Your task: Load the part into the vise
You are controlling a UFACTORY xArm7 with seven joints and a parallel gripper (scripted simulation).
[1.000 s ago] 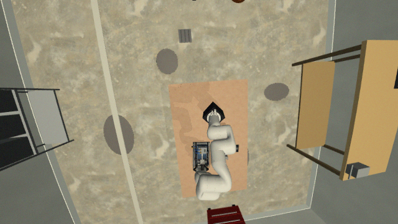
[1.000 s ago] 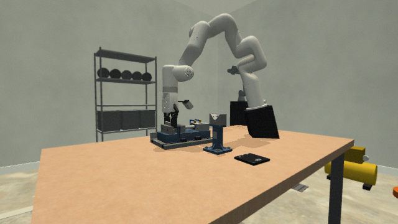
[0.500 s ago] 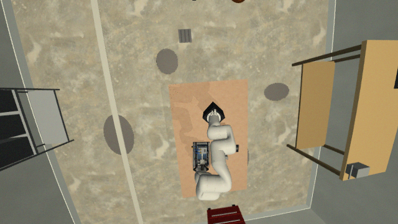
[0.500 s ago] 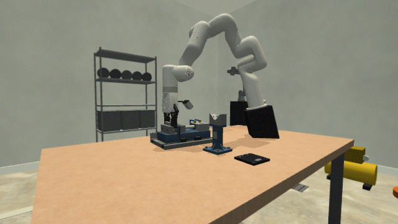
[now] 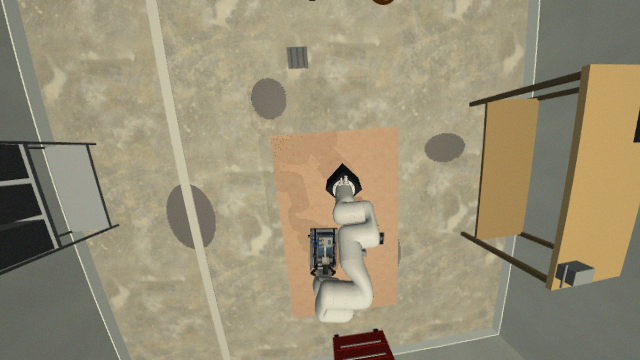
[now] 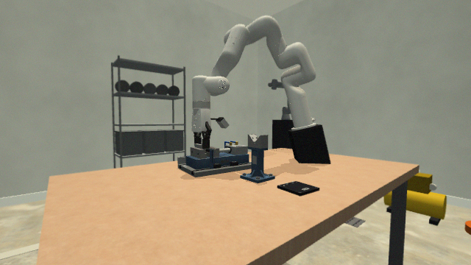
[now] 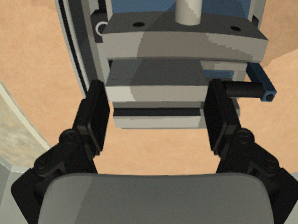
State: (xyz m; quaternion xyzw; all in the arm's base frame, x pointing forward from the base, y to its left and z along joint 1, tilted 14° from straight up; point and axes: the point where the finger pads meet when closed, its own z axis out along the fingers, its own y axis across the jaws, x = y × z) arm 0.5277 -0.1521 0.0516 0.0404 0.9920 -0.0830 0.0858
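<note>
The grey block is 10 mm below my hand. The rest, counted from my hand: work stop: 70 mm to the left, 20 mm below, 10 mm ahead; then cylinder rod: 90 mm behind, 30 mm to the left, 30 mm below; then moving jaw: 30 mm below, 30 mm behind, 20 mm to the left.
</note>
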